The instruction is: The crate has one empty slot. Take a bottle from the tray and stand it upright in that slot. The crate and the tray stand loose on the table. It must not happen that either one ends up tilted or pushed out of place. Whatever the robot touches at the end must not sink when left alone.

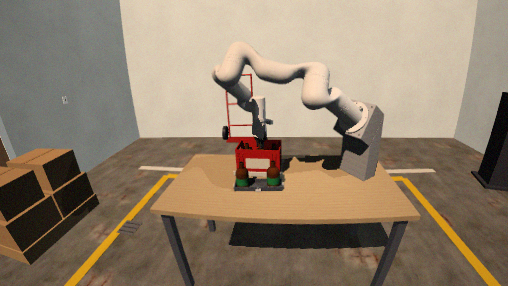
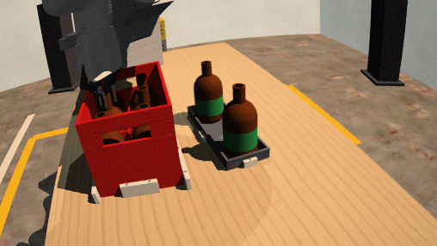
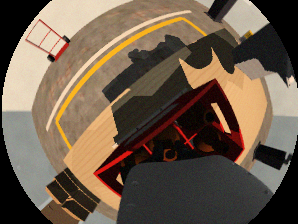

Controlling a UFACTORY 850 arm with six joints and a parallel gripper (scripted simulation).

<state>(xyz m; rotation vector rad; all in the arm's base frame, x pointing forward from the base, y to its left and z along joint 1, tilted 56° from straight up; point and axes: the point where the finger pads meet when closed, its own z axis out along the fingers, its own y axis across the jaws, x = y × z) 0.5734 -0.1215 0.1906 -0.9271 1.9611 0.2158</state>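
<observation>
Right now my hand is 8 cm above the red crate, 4 cm to the right of it and 1 cm past it. From my hand the other things lie so: tray: 25 cm to the left, 15 cm below, 9 cm behind.
</observation>
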